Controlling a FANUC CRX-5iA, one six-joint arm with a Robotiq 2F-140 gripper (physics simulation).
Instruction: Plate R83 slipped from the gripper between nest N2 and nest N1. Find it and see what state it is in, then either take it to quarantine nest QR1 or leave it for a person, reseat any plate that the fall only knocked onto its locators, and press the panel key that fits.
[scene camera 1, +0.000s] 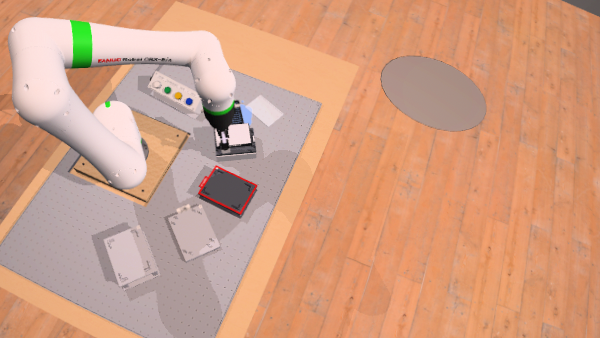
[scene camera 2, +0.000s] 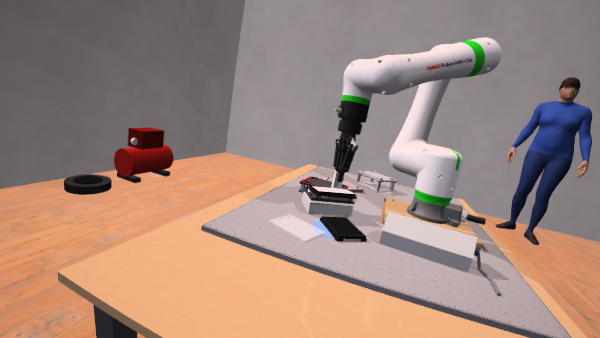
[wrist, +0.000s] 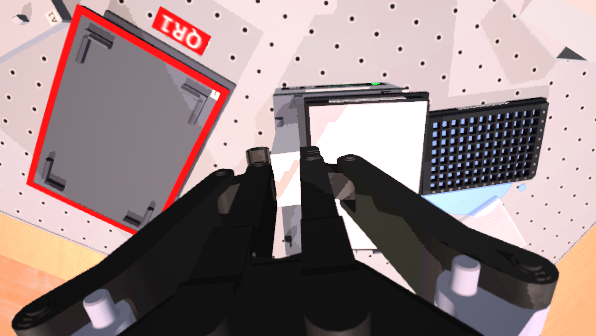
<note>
My gripper (scene camera 2: 335, 190) is shut and touches a shaker station (wrist: 288, 102). A white-lidded plate (wrist: 389, 130) rests on the shaker station. Further things: a clear lid (scene camera 2: 304, 232).
The clear lid is seen too in the wrist view (wrist: 491, 218). My gripper also shows in the wrist view (wrist: 289, 143).
</note>
